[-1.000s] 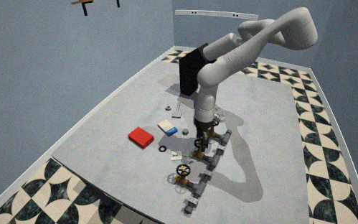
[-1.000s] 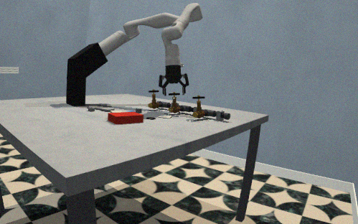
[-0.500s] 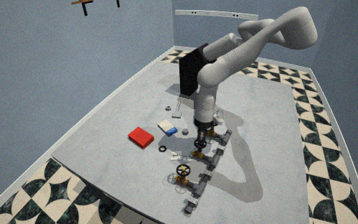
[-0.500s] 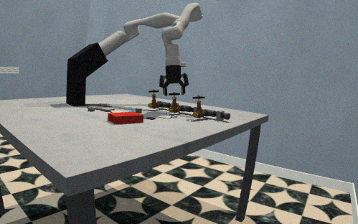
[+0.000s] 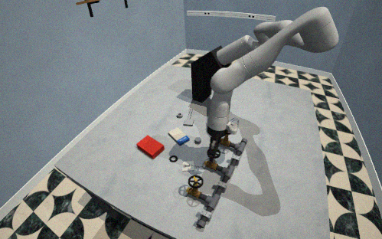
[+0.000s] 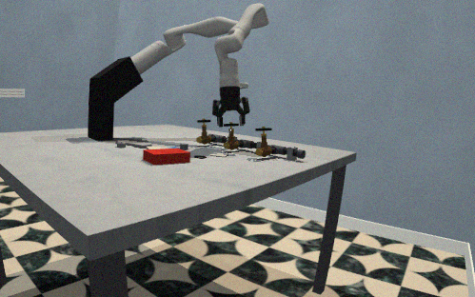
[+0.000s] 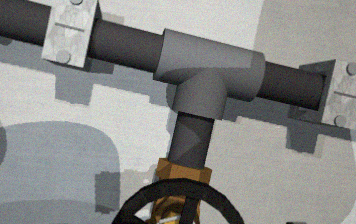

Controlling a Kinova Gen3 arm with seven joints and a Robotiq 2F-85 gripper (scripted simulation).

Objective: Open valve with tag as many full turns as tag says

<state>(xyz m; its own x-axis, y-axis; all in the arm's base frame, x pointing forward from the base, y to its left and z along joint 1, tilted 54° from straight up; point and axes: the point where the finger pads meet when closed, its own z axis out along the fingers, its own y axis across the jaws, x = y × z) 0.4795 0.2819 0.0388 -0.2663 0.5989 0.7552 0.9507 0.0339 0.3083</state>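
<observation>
The white tag is 50 mm ahead of my hand, 90 mm to the right of it and 100 mm below it. The rest, counted from my hand: red box (60 mm ahead, 320 mm to the right, 80 mm below); then small grey cylinder (100 mm behind, 140 mm to the right, 90 mm below); then white-and-blue box (80 mm behind, 240 mm to the right, 90 mm below).
</observation>
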